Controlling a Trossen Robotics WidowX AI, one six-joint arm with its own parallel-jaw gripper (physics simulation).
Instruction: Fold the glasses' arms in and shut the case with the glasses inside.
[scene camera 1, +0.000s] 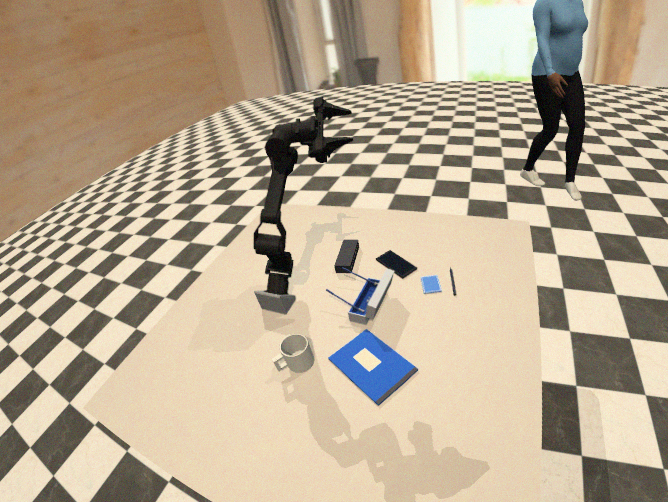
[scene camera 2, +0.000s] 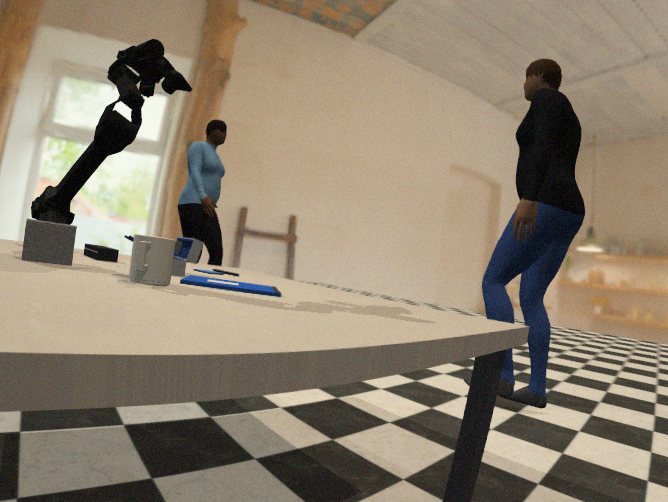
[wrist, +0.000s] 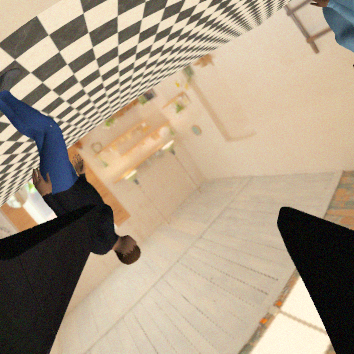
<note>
The gripper (scene camera 1: 352, 125) is open and holds nothing. The table carries a blue notebook (scene camera 2: 191, 279) and a mug (scene camera 2: 151, 263). Further things: a glasses case (scene camera 1: 376, 293).
The mug is seen too in scene camera 1 (scene camera 1: 295, 349). The gripper shows as well in scene camera 2 (scene camera 2: 185, 84) and in the wrist view (wrist: 190, 215). The glasses case also shows in scene camera 2 (scene camera 2: 186, 249). The wrist view misses the mug: it is out of frame. The wrist view misses the blue notebook: it is out of frame.
</note>
